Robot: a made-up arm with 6 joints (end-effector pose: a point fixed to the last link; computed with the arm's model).
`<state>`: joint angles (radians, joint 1 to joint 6).
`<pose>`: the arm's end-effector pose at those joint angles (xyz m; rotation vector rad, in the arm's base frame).
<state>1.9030 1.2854 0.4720 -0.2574 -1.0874 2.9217</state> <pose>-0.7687 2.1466 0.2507 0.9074 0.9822 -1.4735</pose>
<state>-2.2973 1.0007 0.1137 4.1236 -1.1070 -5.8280</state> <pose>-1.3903 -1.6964 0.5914 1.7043 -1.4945 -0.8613</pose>
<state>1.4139 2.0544 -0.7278 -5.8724 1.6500 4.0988</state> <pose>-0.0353 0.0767 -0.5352 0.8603 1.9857 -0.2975</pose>
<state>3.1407 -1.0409 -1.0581 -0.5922 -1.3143 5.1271</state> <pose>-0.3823 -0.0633 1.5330 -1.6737 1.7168 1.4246</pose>
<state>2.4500 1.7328 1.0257 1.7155 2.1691 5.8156</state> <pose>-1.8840 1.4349 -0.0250 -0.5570 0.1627 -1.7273</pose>
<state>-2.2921 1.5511 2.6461 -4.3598 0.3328 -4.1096</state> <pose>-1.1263 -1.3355 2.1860 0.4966 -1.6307 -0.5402</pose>
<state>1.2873 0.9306 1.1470 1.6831 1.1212 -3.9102</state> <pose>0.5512 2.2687 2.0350 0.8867 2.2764 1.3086</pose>
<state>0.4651 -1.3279 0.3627 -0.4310 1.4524 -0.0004</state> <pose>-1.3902 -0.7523 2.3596 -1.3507 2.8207 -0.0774</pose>
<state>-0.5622 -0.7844 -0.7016 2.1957 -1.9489 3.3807</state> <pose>0.3473 -0.3238 2.0620 0.0224 -1.9117 -1.4848</pose>
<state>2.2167 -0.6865 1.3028 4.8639 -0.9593 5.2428</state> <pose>0.7876 -1.2033 2.8990 -0.4304 -0.8530 -2.0444</pose>
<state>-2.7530 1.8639 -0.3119 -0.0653 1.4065 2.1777</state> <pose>-0.7291 -0.2903 -0.8330 0.0993 2.1513 -0.8979</pose>
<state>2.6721 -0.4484 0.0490 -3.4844 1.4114 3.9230</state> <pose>-0.6123 0.2668 2.6337 1.1810 0.4695 -2.6807</pose>
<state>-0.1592 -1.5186 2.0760 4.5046 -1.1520 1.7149</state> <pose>-2.1720 0.4554 0.0428 1.5761 2.0054 0.1916</pose>
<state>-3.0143 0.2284 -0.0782 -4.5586 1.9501 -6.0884</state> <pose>-1.6029 -0.3142 1.8096 -1.2738 0.7497 -0.8324</pose>
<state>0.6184 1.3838 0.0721 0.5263 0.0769 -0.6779</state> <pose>1.5266 1.0918 -0.2817 -0.2323 1.2475 0.4726</pose>
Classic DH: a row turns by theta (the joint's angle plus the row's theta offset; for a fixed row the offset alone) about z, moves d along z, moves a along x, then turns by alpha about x. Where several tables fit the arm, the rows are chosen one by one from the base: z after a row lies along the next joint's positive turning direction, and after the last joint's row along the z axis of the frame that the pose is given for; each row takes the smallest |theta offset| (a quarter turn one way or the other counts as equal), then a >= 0, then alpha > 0; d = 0 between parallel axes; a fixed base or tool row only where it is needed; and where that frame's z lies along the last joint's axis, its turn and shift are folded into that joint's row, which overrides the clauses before.
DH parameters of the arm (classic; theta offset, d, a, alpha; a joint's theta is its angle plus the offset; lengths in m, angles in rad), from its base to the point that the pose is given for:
joint 1: 0 0.8034 0.0901 -1.5708
joint 2: -1.5708 0 1.2078 3.1416
joint 3: 0 0 0.2366 -1.5708
joint 4: 0 -1.3022 0 1.5708
joint 5: 0 0 0 -1.5708
joint 6: 1.5708 -0.1178 0 1.5708
tool (fixed): -1.5708 0 0 0

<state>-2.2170 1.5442 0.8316 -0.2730 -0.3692 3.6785</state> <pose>-1.4926 -1.9979 0.0604 -1.2180 1.8048 0.7782</pose>
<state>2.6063 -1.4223 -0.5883 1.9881 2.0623 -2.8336</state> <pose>0.3049 -0.2912 2.0361 0.9857 -0.1678 -2.0786</pose>
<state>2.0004 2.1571 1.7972 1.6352 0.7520 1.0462</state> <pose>-1.1047 2.2185 -0.1372 0.6348 2.6952 -1.1163</pose>
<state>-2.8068 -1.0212 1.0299 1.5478 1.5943 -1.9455</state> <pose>1.6939 0.4646 2.4761 -1.4225 1.0315 -0.8869</pose>
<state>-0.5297 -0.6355 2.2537 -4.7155 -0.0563 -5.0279</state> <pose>-1.7817 1.0355 1.9009 0.4335 0.3254 2.6627</pose>
